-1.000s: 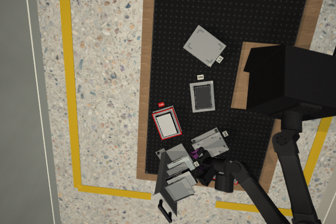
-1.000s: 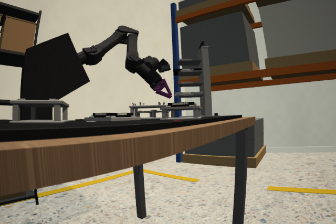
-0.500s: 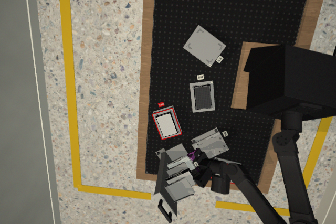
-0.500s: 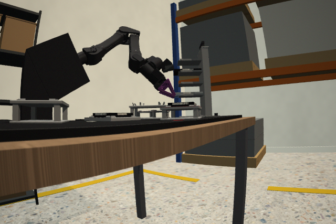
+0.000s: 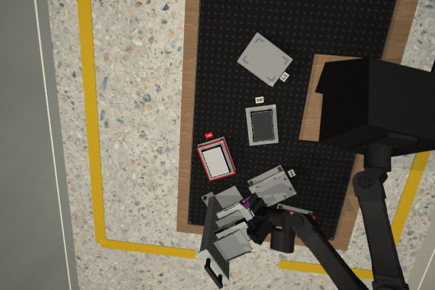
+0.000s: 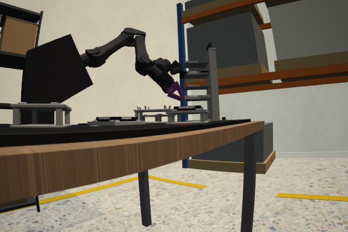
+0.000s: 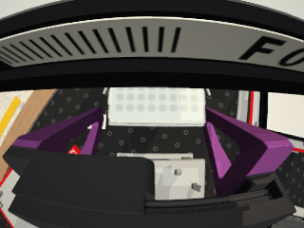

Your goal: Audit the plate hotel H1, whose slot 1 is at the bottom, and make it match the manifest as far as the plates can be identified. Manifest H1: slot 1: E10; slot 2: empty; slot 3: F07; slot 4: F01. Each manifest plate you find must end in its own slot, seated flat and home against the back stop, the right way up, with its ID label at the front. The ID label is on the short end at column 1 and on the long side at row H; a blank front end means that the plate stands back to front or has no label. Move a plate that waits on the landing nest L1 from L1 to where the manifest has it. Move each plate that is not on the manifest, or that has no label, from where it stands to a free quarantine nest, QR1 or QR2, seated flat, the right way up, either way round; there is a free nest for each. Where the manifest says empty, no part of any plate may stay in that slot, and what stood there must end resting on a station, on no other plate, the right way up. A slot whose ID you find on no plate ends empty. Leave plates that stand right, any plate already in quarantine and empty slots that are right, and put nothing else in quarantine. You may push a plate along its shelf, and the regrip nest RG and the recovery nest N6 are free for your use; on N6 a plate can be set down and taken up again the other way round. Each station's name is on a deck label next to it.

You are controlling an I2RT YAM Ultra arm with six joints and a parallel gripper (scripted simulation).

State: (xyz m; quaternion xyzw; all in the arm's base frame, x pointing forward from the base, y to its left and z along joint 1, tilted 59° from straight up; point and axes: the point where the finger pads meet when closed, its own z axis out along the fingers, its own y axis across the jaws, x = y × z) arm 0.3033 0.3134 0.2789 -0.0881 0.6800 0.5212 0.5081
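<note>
My gripper is now 5 cm short of the white well plate and 3 cm to the right of it. Also, from my hand: regrip nest RG (9 cm behind, 8 cm to the right, 5 cm below); then H1 deck label (11 cm below, 8 cm to the left, 6 cm behind); then plate hotel H1 (11 cm ahead, 9 cm to the left, 5 cm above).
</note>
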